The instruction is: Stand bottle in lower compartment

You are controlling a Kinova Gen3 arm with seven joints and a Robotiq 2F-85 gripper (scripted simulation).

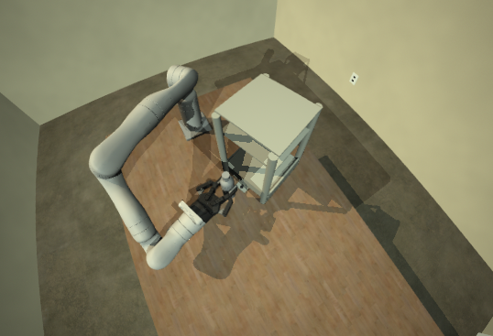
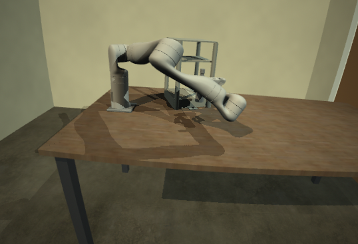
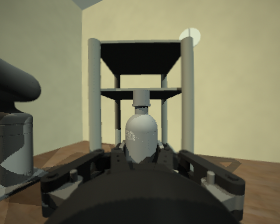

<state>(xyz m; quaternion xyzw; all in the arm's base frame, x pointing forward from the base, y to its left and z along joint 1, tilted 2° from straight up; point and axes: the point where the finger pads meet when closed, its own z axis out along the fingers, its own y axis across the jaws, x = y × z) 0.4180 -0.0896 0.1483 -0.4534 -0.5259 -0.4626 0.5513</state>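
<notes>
The shelving unit lies 3 cm behind my hand, 19 cm to the left of it and 3 cm above it. Also, from my hand: grey bottle (2 cm above).
</notes>
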